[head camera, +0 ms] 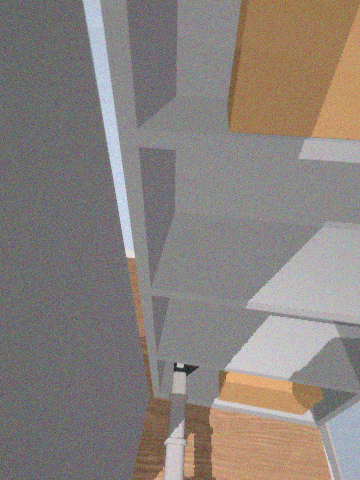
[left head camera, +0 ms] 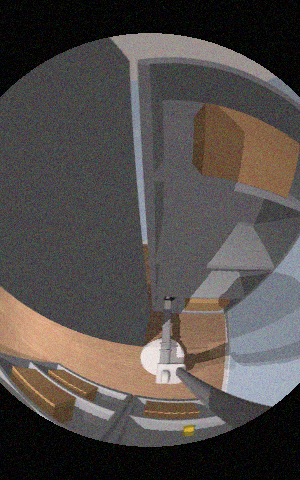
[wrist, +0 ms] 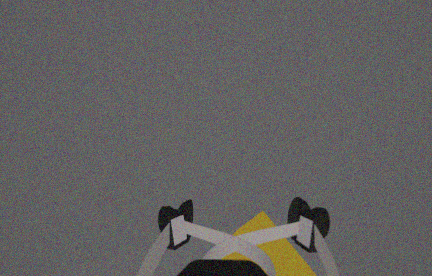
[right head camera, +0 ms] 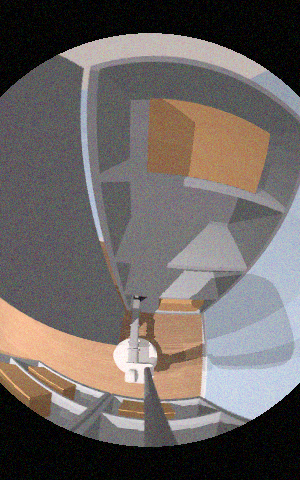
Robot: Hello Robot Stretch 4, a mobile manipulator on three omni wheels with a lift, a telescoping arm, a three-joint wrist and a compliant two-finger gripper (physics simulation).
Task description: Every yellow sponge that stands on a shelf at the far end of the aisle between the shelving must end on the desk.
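Frame: origin at the robot's base, x right, y ahead, z up, level; millimetres.
Seen in the pictures: gripper, fingertip midpoint: (wrist: 244, 214).
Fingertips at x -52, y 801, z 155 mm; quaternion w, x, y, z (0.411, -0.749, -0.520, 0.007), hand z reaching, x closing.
Offsets run from my fingertips to a thing's top centre. "spot": to the spot under its first point.
My gripper (head camera: 186, 369) (wrist: 244, 214) is open and empty, at the end of the arm, by a low compartment of the shelving (head camera: 120, 75). In the wrist view a yellow sponge {dy +53, dx +43, dz -44 mm} (wrist: 291, 259) lies turned at an angle, low in the frame, partly behind the crossed finger links and the dark gripper body; its far corner shows between the two fingers. How far below the fingers it is, I cannot tell. Another yellow sponge (left head camera: 188, 430) stands on a shelf at the bottom of the left head view. The desk does not show.
A large dark grey panel (head camera: 60, 250) (left head camera: 70, 200) fills the left side, close to the arm. Orange-brown boxes (head camera: 285, 70) (right head camera: 230, 155) sit on an upper shelf and another box {dy -138, dx +514, dz +164 mm} (head camera: 260, 392) on the lowest. More shelving with boxes {spot: dy -1363, dx +162, dz +98 mm} (left head camera: 171, 409) stands behind the base.
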